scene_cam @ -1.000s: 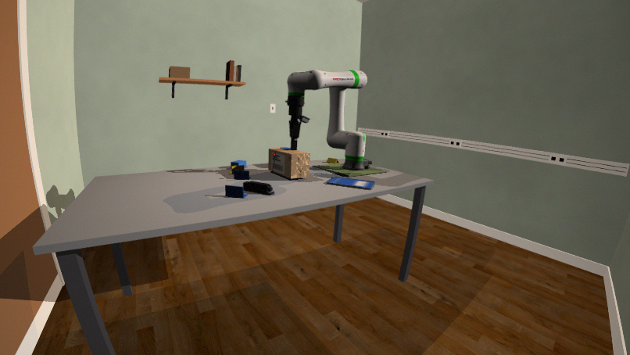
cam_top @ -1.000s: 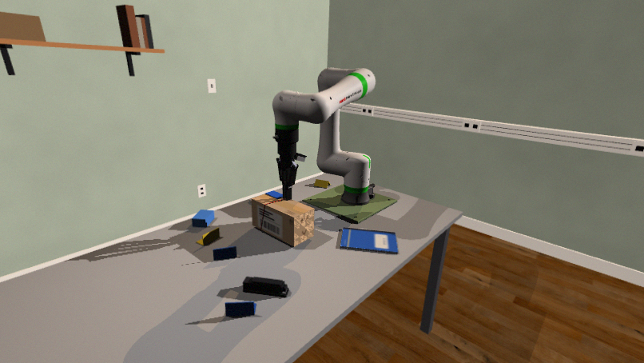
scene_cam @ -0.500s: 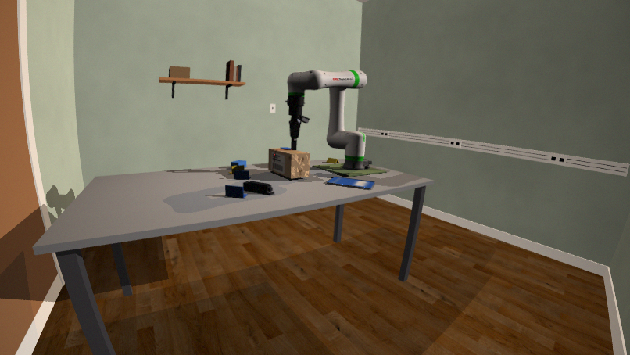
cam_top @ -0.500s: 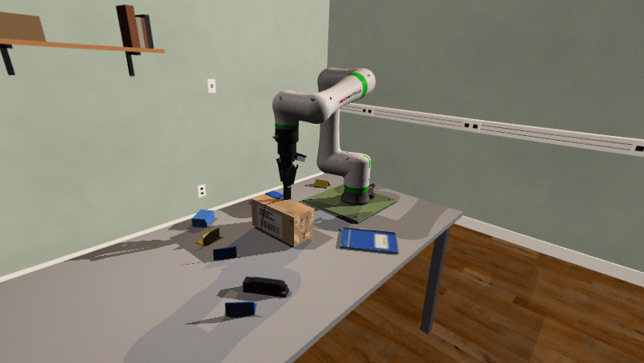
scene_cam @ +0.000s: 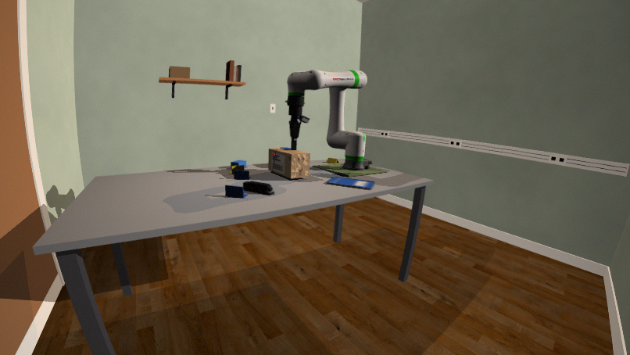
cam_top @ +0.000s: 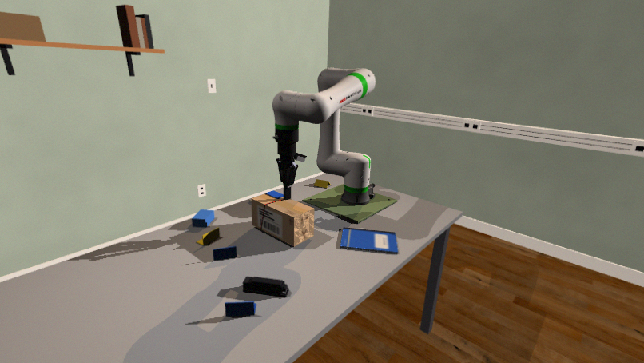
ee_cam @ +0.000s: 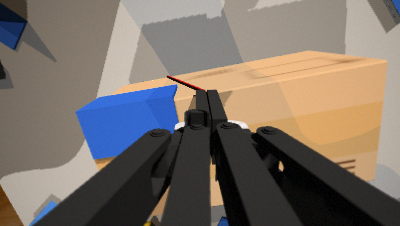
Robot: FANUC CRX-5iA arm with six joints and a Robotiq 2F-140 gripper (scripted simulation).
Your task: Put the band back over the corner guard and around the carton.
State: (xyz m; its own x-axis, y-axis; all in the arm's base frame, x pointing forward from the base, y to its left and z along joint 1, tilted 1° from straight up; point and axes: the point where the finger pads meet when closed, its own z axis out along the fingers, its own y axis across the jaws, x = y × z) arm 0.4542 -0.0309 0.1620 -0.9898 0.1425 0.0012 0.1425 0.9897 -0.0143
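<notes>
Right now my hand is 50 mm short of the brown carton, 20 mm to the right of it and 100 mm above it.
</notes>
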